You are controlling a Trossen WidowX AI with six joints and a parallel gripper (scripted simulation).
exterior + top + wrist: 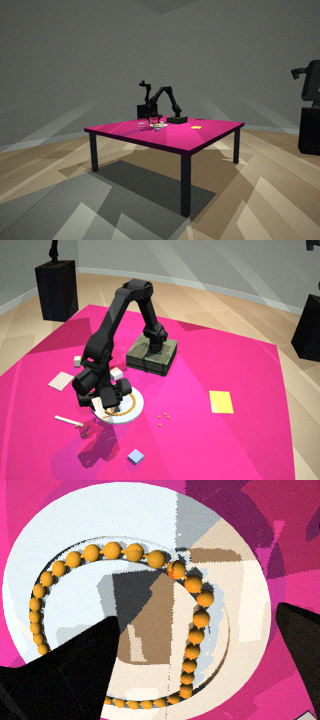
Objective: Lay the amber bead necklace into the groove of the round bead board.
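The round bead board is 50 mm behind my gripper tip, 20 mm to the left of it and 20 mm below it. From my gripper tip the other things lie so: white block (210 mm behind, 30 mm to the right, 20 mm below); then blue block (160 mm ahead, 150 mm to the left, 20 mm below); then white strip (130 mm to the right, 80 mm ahead, 30 mm below).
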